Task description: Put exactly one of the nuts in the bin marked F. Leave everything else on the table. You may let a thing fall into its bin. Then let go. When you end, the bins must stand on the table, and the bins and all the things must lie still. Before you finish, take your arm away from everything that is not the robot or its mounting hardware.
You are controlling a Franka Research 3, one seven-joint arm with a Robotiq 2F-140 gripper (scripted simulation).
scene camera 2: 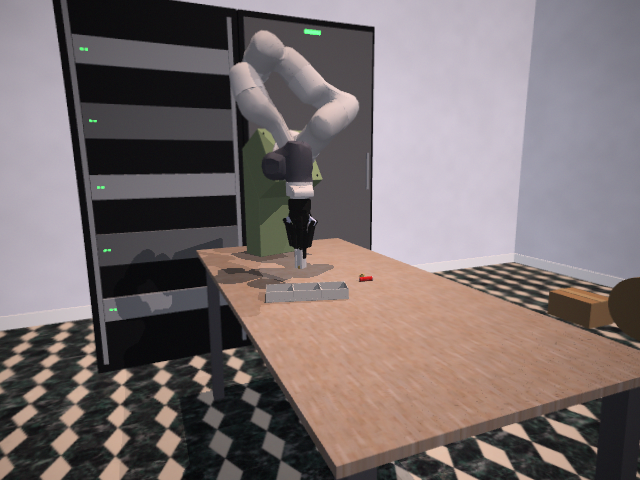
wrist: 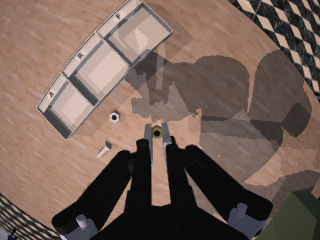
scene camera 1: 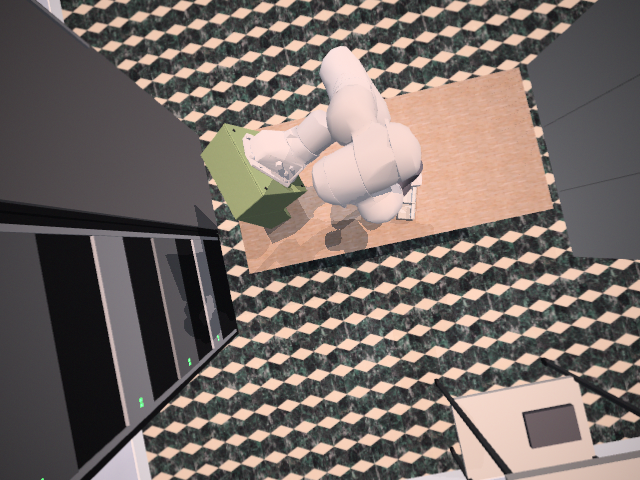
Labels:
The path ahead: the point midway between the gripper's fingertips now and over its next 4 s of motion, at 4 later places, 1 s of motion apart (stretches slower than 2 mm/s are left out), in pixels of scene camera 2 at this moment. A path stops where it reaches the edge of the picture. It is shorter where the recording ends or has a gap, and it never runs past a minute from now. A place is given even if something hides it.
The gripper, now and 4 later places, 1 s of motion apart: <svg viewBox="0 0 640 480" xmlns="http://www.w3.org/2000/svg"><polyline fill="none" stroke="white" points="300,267 288,274 279,279 279,280 279,291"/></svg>

